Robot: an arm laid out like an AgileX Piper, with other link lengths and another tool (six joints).
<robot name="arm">
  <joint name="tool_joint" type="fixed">
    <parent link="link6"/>
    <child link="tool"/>
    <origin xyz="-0.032 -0.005 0.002" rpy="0 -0.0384 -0.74"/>
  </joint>
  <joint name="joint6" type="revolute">
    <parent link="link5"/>
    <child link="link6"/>
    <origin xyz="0 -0.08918 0" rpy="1.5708 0 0"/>
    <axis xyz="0 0 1"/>
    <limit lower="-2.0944" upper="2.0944"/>
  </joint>
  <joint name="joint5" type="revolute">
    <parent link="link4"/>
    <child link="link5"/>
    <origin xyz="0 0 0" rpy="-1.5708 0 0"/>
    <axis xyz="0 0 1"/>
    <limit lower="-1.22" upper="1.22"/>
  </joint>
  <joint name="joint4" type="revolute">
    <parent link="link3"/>
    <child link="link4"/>
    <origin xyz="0.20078 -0.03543 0" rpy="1.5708 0 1.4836"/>
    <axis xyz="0 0 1"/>
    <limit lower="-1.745" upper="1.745"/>
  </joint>
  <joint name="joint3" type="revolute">
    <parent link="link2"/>
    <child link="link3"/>
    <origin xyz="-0.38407 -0.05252 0"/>
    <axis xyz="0 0 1"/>
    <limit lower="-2.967" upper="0"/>
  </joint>
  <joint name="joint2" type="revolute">
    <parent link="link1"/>
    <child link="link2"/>
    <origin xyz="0 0 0" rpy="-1.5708 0 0"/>
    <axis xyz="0 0 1"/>
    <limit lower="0" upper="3.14"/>
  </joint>
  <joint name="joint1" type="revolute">
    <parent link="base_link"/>
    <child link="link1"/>
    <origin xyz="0 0 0.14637"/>
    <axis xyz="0 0 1"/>
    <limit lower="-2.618" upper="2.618"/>
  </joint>
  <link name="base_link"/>
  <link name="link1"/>
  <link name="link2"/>
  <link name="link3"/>
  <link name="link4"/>
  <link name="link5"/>
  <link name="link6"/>
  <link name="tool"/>
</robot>
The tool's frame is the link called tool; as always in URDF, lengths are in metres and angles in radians.
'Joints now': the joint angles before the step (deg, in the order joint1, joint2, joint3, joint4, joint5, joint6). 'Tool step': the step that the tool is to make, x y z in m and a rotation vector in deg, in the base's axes. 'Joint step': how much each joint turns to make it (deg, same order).
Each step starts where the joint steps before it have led.
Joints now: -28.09, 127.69, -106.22, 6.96, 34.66, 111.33
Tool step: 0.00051, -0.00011, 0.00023, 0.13, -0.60, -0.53
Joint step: 0.00, 0.00, 0.00, 0.04, -0.51, 0.59
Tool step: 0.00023, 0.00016, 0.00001, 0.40, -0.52, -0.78
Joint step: 0.00, 0.00, 0.00, -0.01, -0.34, 0.96
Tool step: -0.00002, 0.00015, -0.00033, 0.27, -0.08, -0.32
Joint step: 0.00, 0.02, 0.00, 0.01, 0.01, 0.41
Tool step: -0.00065, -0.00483, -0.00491, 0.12, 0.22, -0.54
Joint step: -0.50, 0.57, 0.00, 0.01, -0.32, 0.00
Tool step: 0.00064, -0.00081, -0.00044, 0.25, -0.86, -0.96
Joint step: -0.07, 0.09, 0.00, -0.01, -0.80, 1.05
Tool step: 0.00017, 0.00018, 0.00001, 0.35, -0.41, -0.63
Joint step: 0.00, 0.00, 0.00, 0.00, -0.24, 0.79
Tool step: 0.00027, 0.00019, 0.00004, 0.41, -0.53, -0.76
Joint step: 0.00, 0.00, -0.01, 0.01, -0.33, 0.95
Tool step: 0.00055, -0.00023, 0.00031, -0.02, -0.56, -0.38
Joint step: 0.00, 0.00, 0.01, -0.01, -0.54, 0.43
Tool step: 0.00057, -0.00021, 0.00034, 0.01, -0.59, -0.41
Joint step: 0.00, 0.00, 0.00, 0.00, -0.54, 0.46
